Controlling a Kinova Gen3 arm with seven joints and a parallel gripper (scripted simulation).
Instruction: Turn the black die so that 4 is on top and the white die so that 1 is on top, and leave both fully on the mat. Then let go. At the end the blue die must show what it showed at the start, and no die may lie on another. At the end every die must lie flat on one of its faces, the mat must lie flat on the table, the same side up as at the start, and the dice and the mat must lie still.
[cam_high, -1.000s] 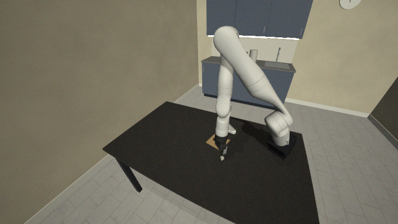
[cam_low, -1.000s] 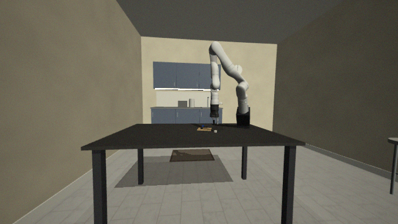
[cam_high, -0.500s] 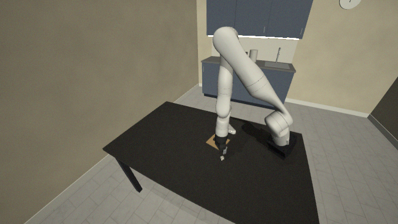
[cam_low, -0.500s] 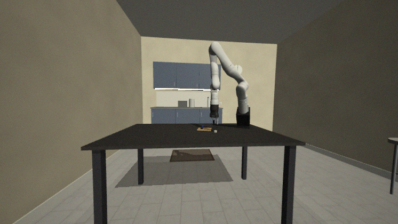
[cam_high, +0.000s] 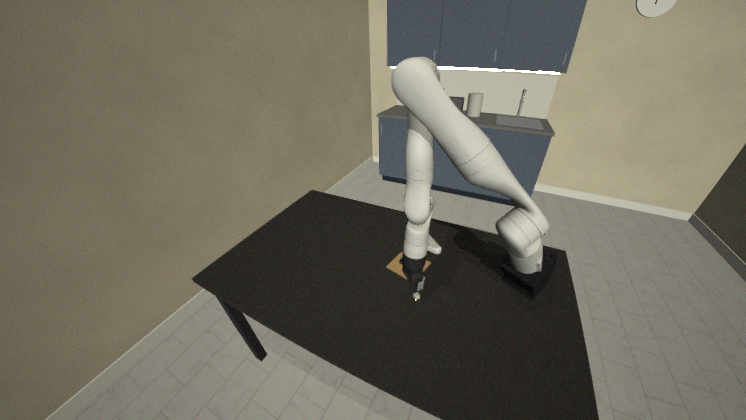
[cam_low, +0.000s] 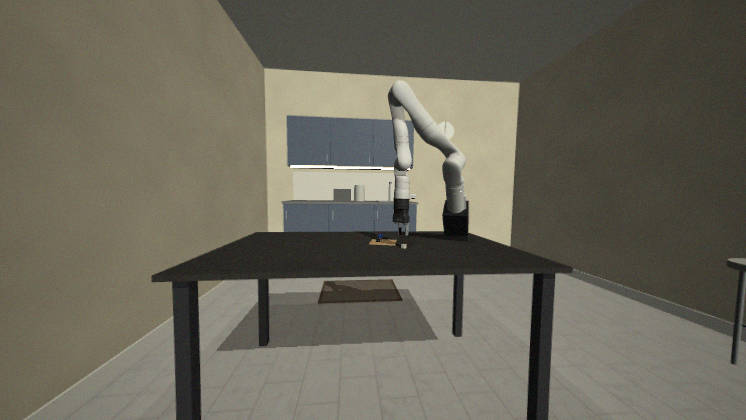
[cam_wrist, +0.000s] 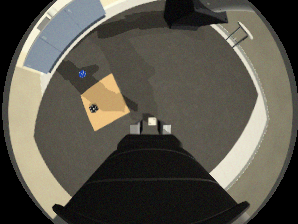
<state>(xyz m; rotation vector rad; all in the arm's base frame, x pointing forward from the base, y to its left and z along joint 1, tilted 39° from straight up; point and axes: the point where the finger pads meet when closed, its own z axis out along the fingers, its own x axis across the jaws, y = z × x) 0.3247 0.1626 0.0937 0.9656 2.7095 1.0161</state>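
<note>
Right now the white die is 80 mm below my hand. The rest, counted from my hand: tan mat (100 mm ahead, 130 mm to the right, 80 mm below); black die (130 mm ahead, 130 mm to the right, 70 mm below); blue die (120 mm ahead, 270 mm to the right, 80 mm below).
</note>
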